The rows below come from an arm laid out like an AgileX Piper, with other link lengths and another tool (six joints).
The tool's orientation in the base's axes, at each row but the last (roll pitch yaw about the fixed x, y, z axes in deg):
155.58, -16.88, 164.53
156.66, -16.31, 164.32
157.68, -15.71, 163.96
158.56, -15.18, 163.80
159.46, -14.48, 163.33
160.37, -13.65, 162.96
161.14, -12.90, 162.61
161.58, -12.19, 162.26
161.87, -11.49, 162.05
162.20, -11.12, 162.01
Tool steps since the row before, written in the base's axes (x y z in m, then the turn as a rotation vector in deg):
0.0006, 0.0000, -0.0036, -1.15, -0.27, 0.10
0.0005, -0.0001, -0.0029, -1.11, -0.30, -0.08
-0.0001, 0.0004, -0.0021, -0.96, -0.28, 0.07
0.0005, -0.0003, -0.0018, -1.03, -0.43, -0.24
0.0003, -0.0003, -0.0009, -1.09, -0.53, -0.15
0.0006, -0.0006, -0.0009, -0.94, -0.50, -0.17
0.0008, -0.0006, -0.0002, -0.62, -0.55, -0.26
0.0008, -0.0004, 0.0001, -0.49, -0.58, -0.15
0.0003, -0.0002, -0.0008, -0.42, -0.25, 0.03
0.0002, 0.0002, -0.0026, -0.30, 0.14, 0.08
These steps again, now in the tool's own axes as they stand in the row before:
-0.0016, -0.0012, 0.0030, 1.02, -0.60, -0.05
-0.0013, -0.0010, 0.0024, 0.93, -0.68, 0.09
-0.0004, -0.0005, 0.0021, 0.83, -0.56, -0.05
-0.0010, -0.0007, 0.0014, 0.78, -0.82, 0.17
-0.0006, -0.0005, 0.0007, 0.83, -0.90, 0.06
-0.0009, -0.0006, 0.0005, 0.69, -0.82, 0.07
-0.0010, -0.0003, -0.0001, 0.36, -0.78, 0.10
-0.0008, 0.0000, -0.0003, 0.25, -0.73, -0.02
-0.0005, -0.0003, 0.0006, 0.32, -0.36, -0.08
-0.0006, -0.0005, 0.0025, 0.34, 0.04, 0.00

